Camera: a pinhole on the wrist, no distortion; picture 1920 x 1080 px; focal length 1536.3 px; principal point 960.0 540.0 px. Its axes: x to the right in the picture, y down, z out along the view. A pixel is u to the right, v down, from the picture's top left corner.
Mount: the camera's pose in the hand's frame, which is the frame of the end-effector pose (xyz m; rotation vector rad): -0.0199 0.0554 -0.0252 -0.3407 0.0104 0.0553
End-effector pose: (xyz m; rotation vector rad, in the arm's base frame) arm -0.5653 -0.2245 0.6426 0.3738 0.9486 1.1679
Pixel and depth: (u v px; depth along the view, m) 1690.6 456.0 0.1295
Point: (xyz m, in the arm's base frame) -0.5426 -0.1292 0.7468
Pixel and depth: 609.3 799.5 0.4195
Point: -0.4560 -0.1585 1.0732
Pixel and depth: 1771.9 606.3 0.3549
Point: -0.4358 0.0653 0.8807
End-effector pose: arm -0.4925 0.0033 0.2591 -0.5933 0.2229 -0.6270
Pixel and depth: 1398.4 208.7 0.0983
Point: -0.4239 0.0765 0.2783
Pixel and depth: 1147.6 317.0 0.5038
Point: -0.2050 0.2922 0.5499
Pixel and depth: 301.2 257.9 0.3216
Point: -0.4554 0.2982 0.4478
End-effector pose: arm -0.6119 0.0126 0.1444 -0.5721 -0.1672 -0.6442
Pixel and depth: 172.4 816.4 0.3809
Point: -0.6323 0.4543 0.2301
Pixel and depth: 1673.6 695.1 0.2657
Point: -0.4182 0.1923 0.2759
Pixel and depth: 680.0 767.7 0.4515
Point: -0.5240 0.4497 0.3077
